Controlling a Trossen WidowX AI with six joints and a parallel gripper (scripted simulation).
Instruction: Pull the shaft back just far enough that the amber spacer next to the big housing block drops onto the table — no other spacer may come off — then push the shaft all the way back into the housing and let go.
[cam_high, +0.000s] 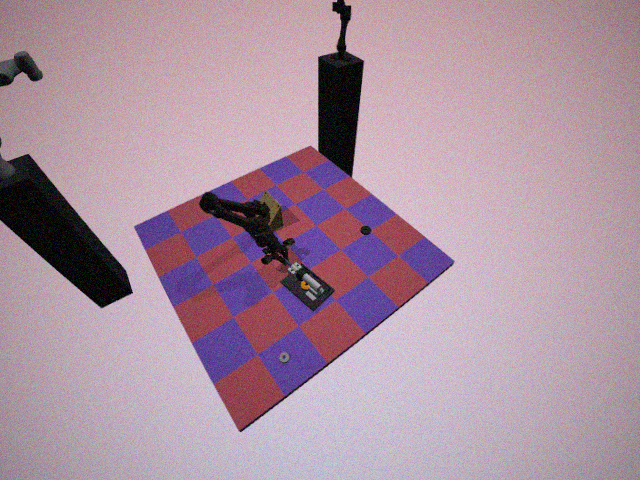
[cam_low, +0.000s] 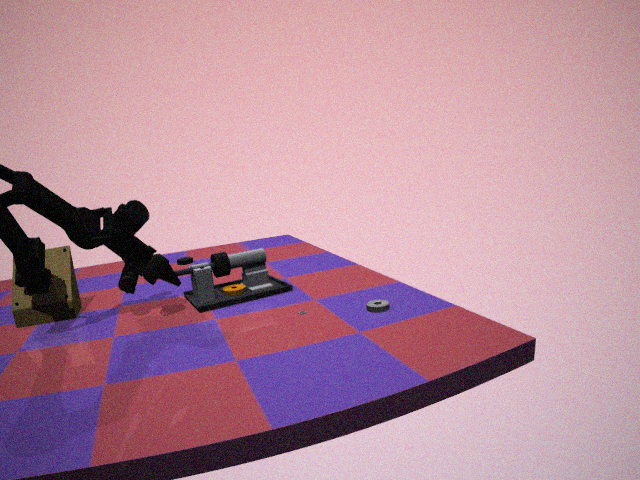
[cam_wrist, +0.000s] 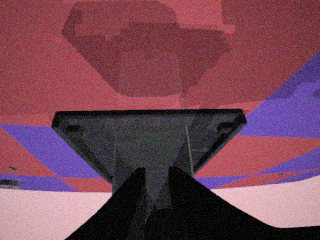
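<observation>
The thin dark shaft is 50 mm ahead of my gripper tip, 30 mm above it and 10 mm to the left of it. Also, from my gripper tip: grey ring: 380 mm ahead, 240 mm to the right, 50 mm below; amber spacer: 130 mm ahead, 40 mm below, 30 mm to the left.
</observation>
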